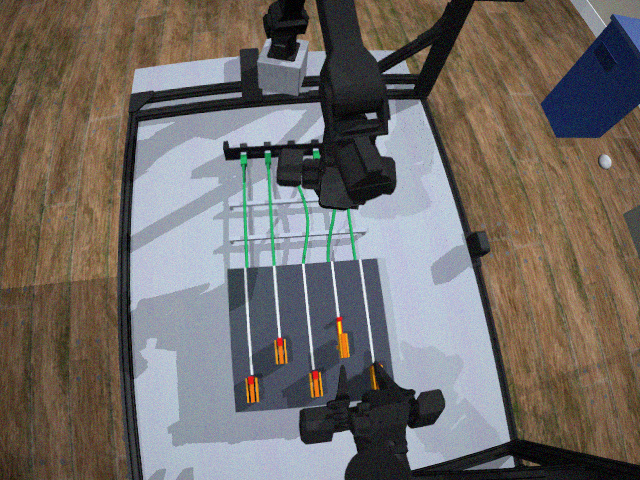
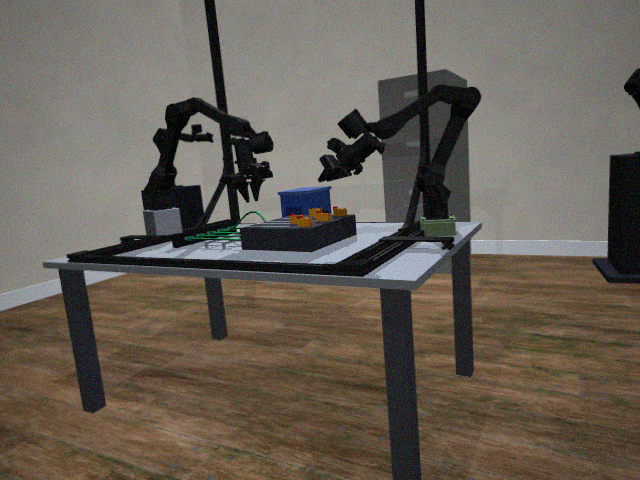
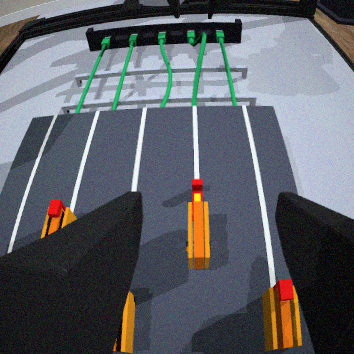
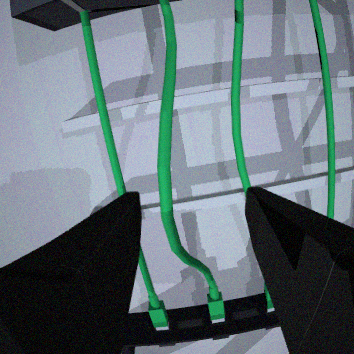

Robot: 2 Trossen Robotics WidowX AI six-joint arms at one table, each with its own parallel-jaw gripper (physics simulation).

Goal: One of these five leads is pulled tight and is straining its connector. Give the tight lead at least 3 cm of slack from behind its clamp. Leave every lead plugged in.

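Frame: origin at the left arm's base, x ahead, y left, z up, level; millimetres.
Seen in the pictures: left gripper, fingertip midpoint: (image 1: 358, 364) (image 2: 322, 180) (image 3: 210, 205); right gripper, fingertip midpoint: (image 2: 252, 201) (image 3: 193, 17) (image 4: 193, 202); left arm's base, link origin: (image 2: 437, 217); right arm's base, link origin: (image 1: 283, 50) (image 2: 160, 209).
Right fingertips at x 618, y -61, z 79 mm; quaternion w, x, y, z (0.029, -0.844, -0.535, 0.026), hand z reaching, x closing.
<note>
Pixels of each thing's top centre, then the offset from my right fingertips to it. "pt": a spot on its surface instead.
- dark block, surface spot: (image 3: 167, 150) pt dx -148, dy +75, dz -60 mm
- fourth orange clamp, top centre: (image 3: 198, 227) (image 1: 344, 345) dx -244, dy +77, dz -29 mm
Five green leads are plugged into a black connector bar (image 1: 232, 152) (image 3: 147, 41) and run to white lines on a dark block (image 1: 292, 310) (image 2: 276, 240) (image 3: 167, 150). The fourth lead from the left (image 1: 330, 235) (image 3: 198, 75) (image 4: 165, 150) arches up; the third (image 1: 307, 222) (image 3: 170, 77) curves; the first (image 1: 245, 217) and second (image 1: 270, 217) look straight. The fourth orange clamp (image 1: 343, 345) (image 3: 198, 235) has its red end extended forward. My left gripper (image 3: 210, 205) (image 1: 360, 365) is open above the block, holding nothing. My right gripper (image 4: 193, 202) (image 2: 251, 199) is open, above the leads; the fourth shows between its fingers.
Other orange clamps (image 1: 251, 390) (image 1: 280, 352) (image 1: 315, 384) stand on the block, and the fifth (image 1: 375, 377) is partly hidden by my left gripper. Two thin rails (image 1: 237, 207) (image 1: 237, 241) cross under the leads. A black frame (image 1: 126, 258) borders the table.
</note>
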